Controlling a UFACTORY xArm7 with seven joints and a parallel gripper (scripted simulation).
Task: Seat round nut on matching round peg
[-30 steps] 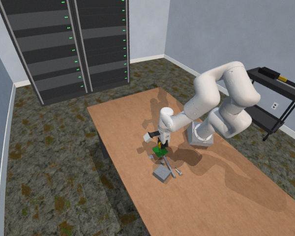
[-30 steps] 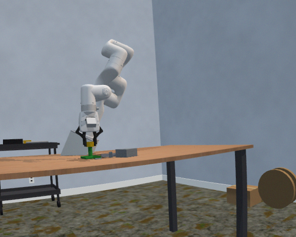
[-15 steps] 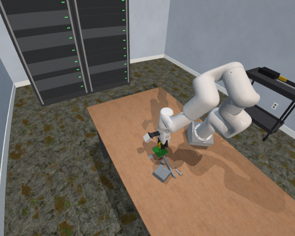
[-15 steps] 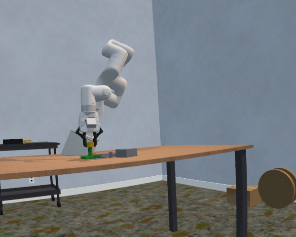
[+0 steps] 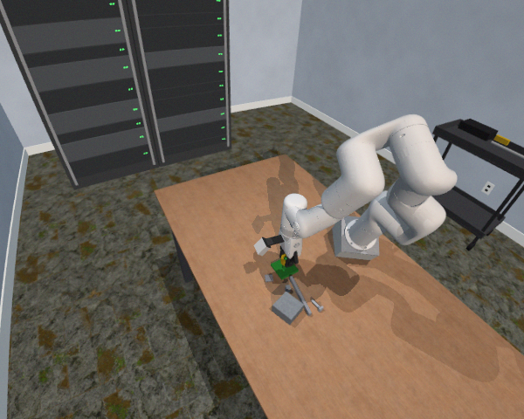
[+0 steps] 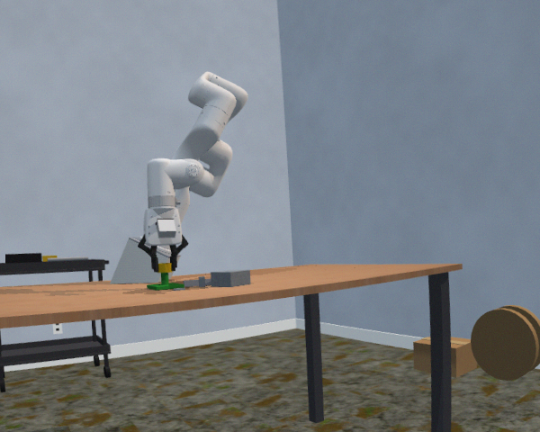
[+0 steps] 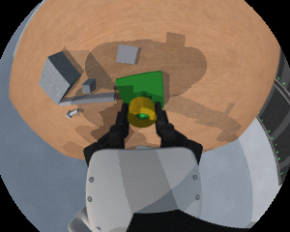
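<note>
Right now the grey square is 80 mm ahead of my hand and 60 mm below it. Round my hand: grey bar 40 mm ahead, 120 mm to the left, 60 mm below; then grey block 110 mm ahead, 140 mm to the left, 50 mm below; then bolt 20 mm ahead, 200 mm to the left, 60 mm below.
</note>
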